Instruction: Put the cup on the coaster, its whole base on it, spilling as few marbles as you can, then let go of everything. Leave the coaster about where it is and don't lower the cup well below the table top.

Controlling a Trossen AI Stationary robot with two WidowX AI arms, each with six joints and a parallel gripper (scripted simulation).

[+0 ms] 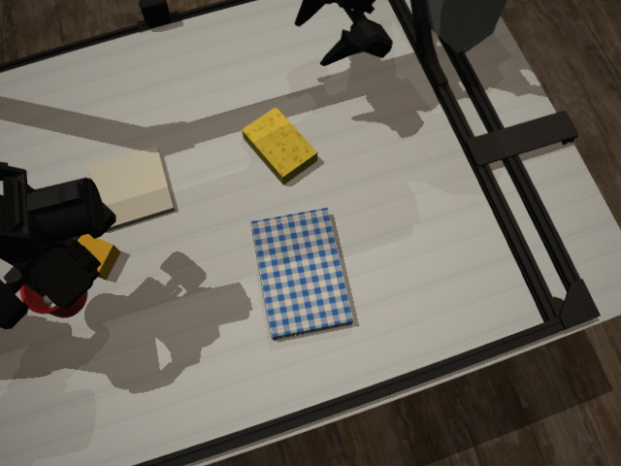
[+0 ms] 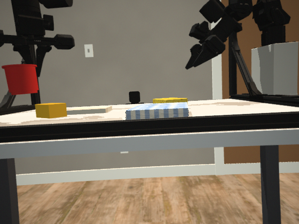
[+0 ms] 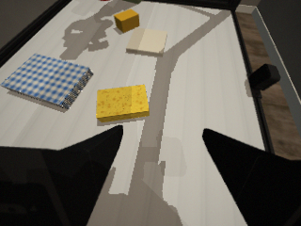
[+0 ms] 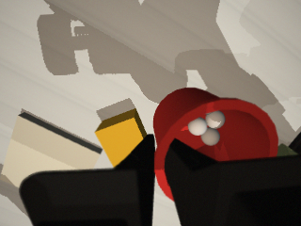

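My right hand is 40 mm above the red cup, 30 mm to the left of it and 10 mm short of it. The rest, counted from my right hand: beige square coaster 130 mm below, 120 mm to the left, 120 mm behind; then yellow block 120 mm below, 60 mm behind, 20 mm to the left.
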